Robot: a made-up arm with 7 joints. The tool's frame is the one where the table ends. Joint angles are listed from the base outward.
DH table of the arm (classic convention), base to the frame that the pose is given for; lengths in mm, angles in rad. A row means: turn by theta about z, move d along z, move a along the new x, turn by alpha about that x. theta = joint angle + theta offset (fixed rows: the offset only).
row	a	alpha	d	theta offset
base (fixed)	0	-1.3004	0	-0.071
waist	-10	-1.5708	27.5	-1.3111
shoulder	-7.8	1.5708	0	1.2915
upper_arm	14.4	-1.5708	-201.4	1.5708
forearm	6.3	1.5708	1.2	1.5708
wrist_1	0	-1.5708	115.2	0
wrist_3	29.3	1.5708	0	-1.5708
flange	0	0	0	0
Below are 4 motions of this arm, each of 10 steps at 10 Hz.
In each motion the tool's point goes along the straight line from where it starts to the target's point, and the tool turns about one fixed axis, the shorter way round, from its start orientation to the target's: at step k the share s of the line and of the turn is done. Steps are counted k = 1, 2, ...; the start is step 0. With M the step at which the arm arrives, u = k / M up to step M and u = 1 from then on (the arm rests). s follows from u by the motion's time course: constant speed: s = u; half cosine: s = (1 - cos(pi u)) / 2; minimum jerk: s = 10 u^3 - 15 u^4 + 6 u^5.
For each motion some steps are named. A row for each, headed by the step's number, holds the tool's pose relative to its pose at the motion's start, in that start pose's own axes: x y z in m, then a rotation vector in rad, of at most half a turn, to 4 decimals.
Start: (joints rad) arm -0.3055 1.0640 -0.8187 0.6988 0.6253 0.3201 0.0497
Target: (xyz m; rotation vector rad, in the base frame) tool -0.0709 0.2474 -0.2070 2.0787 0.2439 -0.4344
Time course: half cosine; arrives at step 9
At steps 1, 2, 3, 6, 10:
1: -0.0036 -0.0042 -0.0003 0.0012 -0.0091 0.0162
2: -0.0140 -0.0164 -0.0013 0.0047 -0.0355 0.0628
3: -0.0300 -0.0351 -0.0028 0.0100 -0.0758 0.1341
6: -0.0899 -0.1053 -0.0083 0.0299 -0.2274 0.4024
10: -0.1199 -0.1403 -0.0110 0.0398 -0.3032 0.5365

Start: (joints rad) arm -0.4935 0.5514 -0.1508 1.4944 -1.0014 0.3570 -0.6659
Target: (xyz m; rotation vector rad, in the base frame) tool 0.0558 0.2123 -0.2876 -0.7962 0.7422 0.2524
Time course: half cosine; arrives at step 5
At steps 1, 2, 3, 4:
1: -0.0027 0.0035 -0.0023 -0.0012 -0.0288 -0.0059
2: -0.0097 0.0128 -0.0082 -0.0043 -0.1043 -0.0213
3: -0.0185 0.0243 -0.0155 -0.0081 -0.1976 -0.0404
4: -0.0255 0.0336 -0.0214 -0.0112 -0.2731 -0.0558

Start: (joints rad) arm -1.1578 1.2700 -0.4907 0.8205 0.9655 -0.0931 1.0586
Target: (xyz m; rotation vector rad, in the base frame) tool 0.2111 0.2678 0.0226 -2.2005 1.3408 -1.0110
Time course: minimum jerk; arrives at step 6
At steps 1, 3, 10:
1: -0.0006 0.0009 -0.0010 0.0284 -0.0134 0.0208
3: -0.0089 0.0123 -0.0144 0.4005 -0.1886 0.2927
10: -0.0177 0.0246 -0.0288 0.8009 -0.3772 0.5854

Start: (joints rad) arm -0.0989 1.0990 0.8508 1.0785 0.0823 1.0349 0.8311
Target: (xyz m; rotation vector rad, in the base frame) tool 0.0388 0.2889 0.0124 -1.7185 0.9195 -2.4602
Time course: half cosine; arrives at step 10
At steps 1, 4, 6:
1: -0.0008 0.0034 0.0000 -0.0310 -0.0154 0.0329
4: -0.0110 0.0475 -0.0003 -0.4372 -0.2167 0.4643
6: -0.0208 0.0900 -0.0005 -0.8282 -0.4106 0.8795

